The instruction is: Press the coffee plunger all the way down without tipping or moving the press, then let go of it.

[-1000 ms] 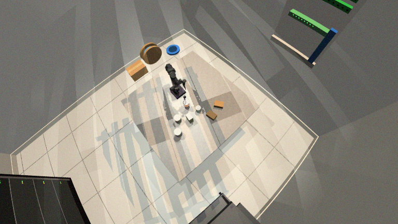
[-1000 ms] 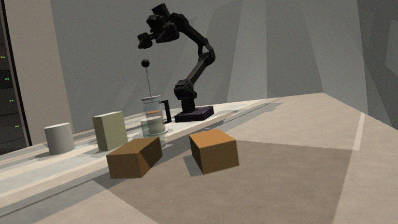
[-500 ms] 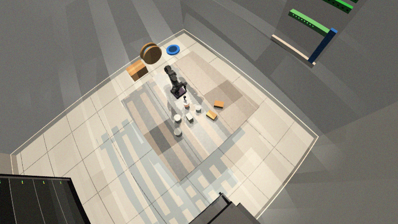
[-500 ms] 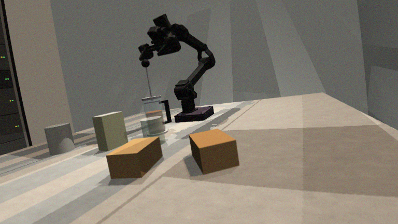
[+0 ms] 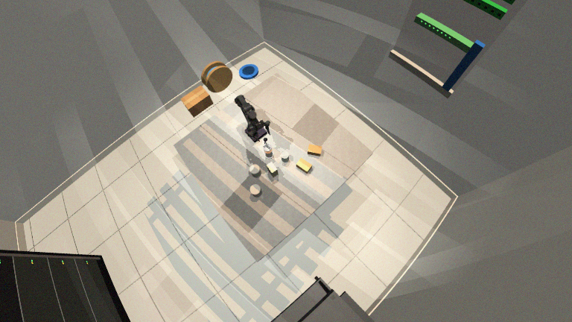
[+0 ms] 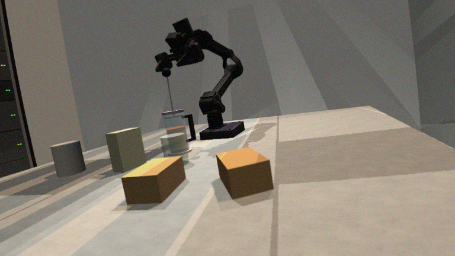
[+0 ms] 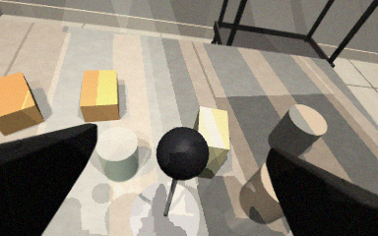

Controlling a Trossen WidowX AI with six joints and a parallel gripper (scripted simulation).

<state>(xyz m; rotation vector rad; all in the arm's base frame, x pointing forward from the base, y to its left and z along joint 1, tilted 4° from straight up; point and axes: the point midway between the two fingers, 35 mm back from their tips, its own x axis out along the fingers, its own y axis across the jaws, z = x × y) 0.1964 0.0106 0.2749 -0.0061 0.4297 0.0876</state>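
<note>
My gripper tip is 1 cm past the coffee press and 15 cm above it. Also, from my gripper tip: pale green cylinder 11 cm ahead, 10 cm to the left, 24 cm below.
</note>
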